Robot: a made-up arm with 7 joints.
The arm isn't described. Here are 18 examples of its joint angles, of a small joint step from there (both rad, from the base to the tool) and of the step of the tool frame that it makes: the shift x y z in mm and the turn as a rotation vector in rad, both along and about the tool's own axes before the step.
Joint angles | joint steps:
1: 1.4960 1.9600 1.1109 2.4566 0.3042 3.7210 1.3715 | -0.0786 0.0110 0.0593 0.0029 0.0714 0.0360 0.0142
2: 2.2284 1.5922 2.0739 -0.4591 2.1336 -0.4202 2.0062 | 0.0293 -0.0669 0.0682 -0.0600 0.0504 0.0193 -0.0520
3: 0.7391 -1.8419 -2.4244 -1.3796 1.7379 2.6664 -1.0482 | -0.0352 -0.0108 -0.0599 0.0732 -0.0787 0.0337 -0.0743
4: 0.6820 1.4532 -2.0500 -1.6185 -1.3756 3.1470 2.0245 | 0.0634 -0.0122 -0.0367 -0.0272 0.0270 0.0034 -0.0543
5: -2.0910 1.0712 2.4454 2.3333 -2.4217 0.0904 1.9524 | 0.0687 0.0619 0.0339 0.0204 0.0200 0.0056 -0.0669
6: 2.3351 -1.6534 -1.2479 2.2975 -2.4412 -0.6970 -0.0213 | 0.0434 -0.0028 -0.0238 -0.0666 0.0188 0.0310 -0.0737
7: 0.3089 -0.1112 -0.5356 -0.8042 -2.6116 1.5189 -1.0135 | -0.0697 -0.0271 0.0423 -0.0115 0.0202 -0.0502 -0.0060
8: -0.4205 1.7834 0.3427 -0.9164 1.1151 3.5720 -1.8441 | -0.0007 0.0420 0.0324 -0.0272 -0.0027 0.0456 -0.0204
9: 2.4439 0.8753 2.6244 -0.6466 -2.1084 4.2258 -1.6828 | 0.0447 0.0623 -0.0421 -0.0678 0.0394 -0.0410 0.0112
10: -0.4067 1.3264 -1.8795 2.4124 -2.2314 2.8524 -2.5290 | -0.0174 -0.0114 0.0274 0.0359 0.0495 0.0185 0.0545
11: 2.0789 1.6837 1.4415 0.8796 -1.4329 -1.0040 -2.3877 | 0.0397 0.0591 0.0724 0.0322 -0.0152 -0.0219 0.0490
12: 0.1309 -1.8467 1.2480 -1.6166 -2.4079 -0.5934 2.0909 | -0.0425 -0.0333 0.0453 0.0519 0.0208 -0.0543 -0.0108
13: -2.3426 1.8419 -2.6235 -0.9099 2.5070 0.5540 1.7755 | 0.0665 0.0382 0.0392 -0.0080 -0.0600 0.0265 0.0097
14: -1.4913 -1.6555 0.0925 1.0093 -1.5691 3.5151 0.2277 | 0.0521 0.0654 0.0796 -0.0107 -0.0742 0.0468 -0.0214
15: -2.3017 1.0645 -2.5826 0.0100 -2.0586 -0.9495 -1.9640 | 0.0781 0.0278 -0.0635 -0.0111 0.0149 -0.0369 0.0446
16: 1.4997 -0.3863 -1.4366 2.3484 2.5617 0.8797 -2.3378 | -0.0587 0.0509 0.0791 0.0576 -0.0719 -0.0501 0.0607
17: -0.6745 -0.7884 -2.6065 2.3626 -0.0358 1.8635 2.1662 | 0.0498 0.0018 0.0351 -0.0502 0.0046 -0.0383 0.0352
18: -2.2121 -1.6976 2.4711 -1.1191 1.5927 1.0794 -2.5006 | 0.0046 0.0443 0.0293 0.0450 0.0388 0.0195 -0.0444
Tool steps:
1: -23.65 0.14 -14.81 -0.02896 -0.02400 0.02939
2: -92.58 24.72 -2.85 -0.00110 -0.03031 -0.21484
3: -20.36 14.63 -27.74 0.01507 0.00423 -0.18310
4: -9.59 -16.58 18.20 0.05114 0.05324 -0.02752
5: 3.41 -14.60 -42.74 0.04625 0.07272 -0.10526
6: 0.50 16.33 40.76 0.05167 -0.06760 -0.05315
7: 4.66 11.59 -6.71 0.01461 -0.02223 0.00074
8: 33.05 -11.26 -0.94 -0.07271 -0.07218 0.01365
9: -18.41 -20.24 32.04 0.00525 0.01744 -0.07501
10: -5.11 8.75 5.52 -0.00183 -0.04444 0.06897
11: 38.99 -47.16 -16.73 -0.04048 -0.05218 0.06364
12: -43.11 -3.66 10.89 -0.03998 0.08341 -0.04324
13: 35.82 8.59 -34.99 0.07473 0.02305 0.03258
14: 16.01 34.20 64.44 0.13306 0.11553 -0.05549
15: 35.63 -35.66 -26.46 -0.01483 -0.03171 0.04234
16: -18.57 5.80 -18.41 0.08520 -0.05579 0.07731
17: -26.24 -9.62 -5.05 -0.01648 -0.07777 0.03303
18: -10.97 -45.10 -15.84 0.00995 -0.05354 0.05818
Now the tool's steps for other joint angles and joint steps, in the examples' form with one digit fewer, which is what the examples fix.
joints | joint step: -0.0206 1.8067 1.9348 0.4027 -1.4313 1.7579 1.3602 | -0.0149 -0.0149 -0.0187 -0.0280 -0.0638 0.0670 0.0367
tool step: -1.5 10.3 -4.4 0.0438 0.0146 -0.0372
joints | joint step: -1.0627 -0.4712 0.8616 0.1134 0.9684 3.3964 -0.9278 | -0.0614 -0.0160 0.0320 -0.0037 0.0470 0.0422 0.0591
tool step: -2.8 -1.4 16.4 -0.0769 0.0285 0.0465
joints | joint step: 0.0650 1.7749 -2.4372 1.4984 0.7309 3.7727 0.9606 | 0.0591 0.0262 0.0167 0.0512 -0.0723 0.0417 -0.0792
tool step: 21.3 7.8 -37.4 0.0355 -0.1215 -0.0715
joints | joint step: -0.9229 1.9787 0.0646 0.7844 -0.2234 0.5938 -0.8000 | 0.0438 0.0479 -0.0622 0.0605 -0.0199 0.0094 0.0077
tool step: -48.5 23.4 -12.4 -0.0437 -0.0749 0.0470
